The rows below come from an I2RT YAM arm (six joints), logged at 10 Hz.
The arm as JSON. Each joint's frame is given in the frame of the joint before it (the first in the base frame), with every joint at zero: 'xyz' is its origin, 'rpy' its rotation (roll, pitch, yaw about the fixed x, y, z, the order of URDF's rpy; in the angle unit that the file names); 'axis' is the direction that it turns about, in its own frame. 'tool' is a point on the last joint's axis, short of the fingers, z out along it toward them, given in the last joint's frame.
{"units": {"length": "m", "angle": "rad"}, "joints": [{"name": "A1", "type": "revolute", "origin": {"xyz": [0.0, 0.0, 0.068], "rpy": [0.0, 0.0, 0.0]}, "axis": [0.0, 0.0, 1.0]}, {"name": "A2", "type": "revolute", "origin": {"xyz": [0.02, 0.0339, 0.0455], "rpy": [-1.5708, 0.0, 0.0]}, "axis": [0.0, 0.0, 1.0]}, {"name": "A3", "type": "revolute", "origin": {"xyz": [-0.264, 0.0, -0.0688], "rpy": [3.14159, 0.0, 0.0]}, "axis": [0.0, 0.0, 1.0]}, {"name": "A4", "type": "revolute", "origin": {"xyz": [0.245, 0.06, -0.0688], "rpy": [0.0, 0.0, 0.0]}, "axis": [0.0, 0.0, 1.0]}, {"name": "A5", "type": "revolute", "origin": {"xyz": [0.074, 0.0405, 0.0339], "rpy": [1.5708, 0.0, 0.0]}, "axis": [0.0, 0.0, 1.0]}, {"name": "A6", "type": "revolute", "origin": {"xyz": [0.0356, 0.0, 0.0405], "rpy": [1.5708, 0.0, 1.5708]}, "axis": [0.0, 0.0, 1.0]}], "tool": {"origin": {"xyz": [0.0, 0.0, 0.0], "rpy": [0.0, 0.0, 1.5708]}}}
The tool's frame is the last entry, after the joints.
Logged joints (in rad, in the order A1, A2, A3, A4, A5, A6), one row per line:
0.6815, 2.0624, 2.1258, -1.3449, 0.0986, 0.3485
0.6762, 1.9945, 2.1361, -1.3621, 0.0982, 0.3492
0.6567, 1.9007, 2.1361, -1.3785, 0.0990, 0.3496
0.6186, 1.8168, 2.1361, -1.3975, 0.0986, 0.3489
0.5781, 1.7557, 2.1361, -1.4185, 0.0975, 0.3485
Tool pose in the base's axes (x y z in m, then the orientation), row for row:
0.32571, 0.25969, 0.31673, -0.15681, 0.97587, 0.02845, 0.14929
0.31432, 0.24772, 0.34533, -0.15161, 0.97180, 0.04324, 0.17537
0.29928, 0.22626, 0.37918, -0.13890, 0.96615, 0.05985, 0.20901
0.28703, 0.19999, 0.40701, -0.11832, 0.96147, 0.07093, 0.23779
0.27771, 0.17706, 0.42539, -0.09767, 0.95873, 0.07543, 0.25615
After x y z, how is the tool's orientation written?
As a quaternion, x y z w.
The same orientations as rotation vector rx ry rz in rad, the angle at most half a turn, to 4 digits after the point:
-0.4507, 2.8047, 0.0818
-0.4295, 2.7530, 0.1225
-0.3864, 2.6877, 0.1665
-0.3242, 2.6344, 0.1943
-0.2651, 2.6021, 0.2047

